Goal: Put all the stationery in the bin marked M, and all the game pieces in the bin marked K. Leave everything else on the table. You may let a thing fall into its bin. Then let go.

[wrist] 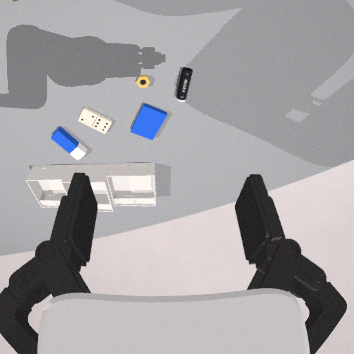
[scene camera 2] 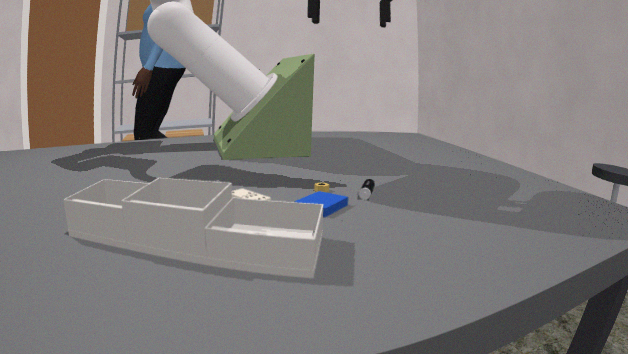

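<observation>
My gripper is open and empty, high above the table. A blue and white eraser lies behind the bins in the wrist view. A white domino lies beside it. A flat blue box, perhaps a card deck, lies to the domino's right. A yellow hex nut and a black cylinder with a light end lie farther back. Three joined grey bins stand in a row; no letters M or K are readable.
The green wedge mount with the white arm stands at the back of the table. A person stands behind it near a metal shelf unit. A dark stool stands at the right.
</observation>
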